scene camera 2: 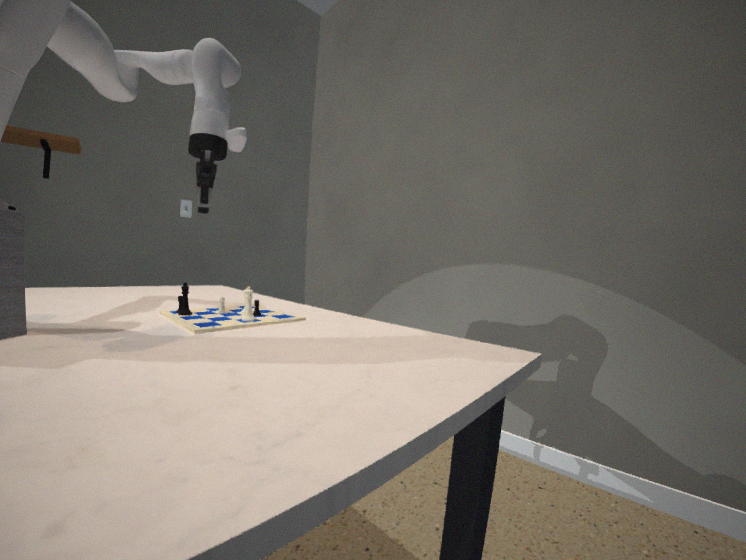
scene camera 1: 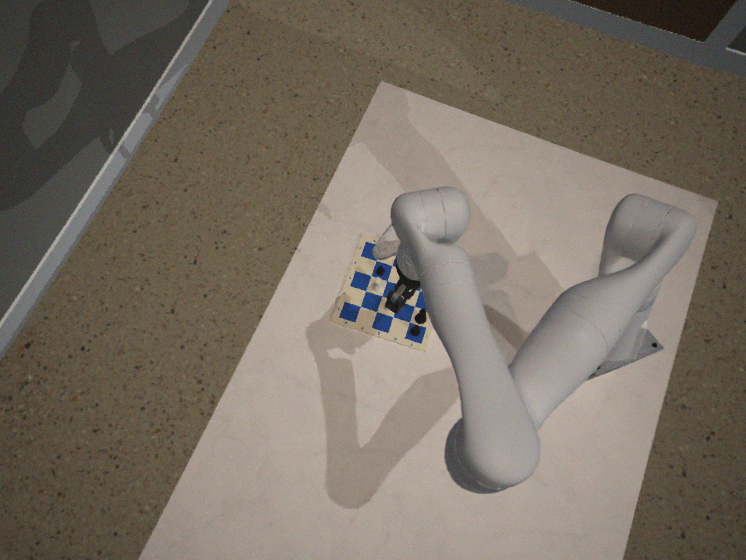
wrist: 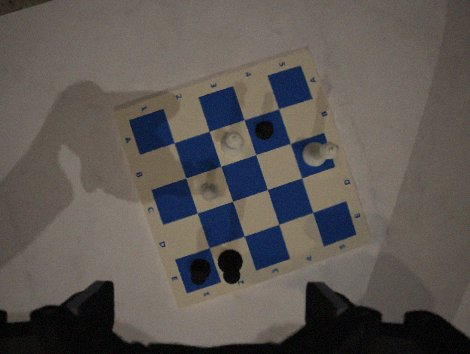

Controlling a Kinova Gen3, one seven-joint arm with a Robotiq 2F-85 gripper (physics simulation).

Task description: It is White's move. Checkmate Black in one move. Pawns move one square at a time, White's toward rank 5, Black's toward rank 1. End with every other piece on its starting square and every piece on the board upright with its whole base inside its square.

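Places are measured from the arm's base along level axes (x right, y ahead, z up), in millimetres.
Pixels of known places: gripper, between the fingertips: (scene camera 2: 203,210) (scene camera 1: 412,287) (wrist: 210,304).
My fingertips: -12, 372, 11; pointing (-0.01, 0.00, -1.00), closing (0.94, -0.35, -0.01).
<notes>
For each thing: its top centre in the pictures, then the offset to it from my fingertips, as dx, dy, dz. Level surfaces: height alone.
- tall white piece, centre of its top: (wrist: 333,149) (scene camera 2: 249,286) +124, +42, -145
- small white piece, centre of its top: (wrist: 208,192) (scene camera 2: 222,296) +8, +43, -177
- small black piece, centre of its top: (wrist: 268,126) (scene camera 2: 256,299) (scene camera 1: 380,267) +83, +83, -177
- tall black piece, centre of its top: (wrist: 232,278) (scene camera 1: 423,311) (scene camera 2: 185,282) +3, -33, -145
- shorter black piece, centre of its top: (wrist: 198,277) (scene camera 1: 416,328) -28, -30, -176
- pale table, height of its surface: dz -215
My gripper (scene camera 1: 395,301) (scene camera 2: 203,209) (wrist: 210,304) is open and empty, high above the board (scene camera 1: 341,324) (scene camera 2: 200,330) (wrist: 182,301). In the wrist view a tall white piece (scene camera 2: 248,304) (wrist: 315,154) stands on C5, hidden by the arm in scene camera 1. A white piece (scene camera 1: 377,284) (wrist: 232,143) stands on B3 and a small white piece (scene camera 2: 221,305) (wrist: 209,190) on C2. A small black piece (scene camera 1: 380,271) (scene camera 2: 256,308) (wrist: 264,130) stands on B4. A tall black piece (scene camera 1: 420,315) (scene camera 2: 184,300) (wrist: 230,261) is on E2, a shorter black piece (scene camera 1: 415,330) (wrist: 200,270) on E1. All look upright.
The board lies on a pale table (scene camera 1: 271,421) (scene camera 2: 241,421). The arm (scene camera 1: 476,361) (scene camera 2: 210,90) reaches over the board and casts shadows on the table. A grey block (scene camera 2: 12,271) stands at the left in scene camera 2. Walls rise beyond the table.
</notes>
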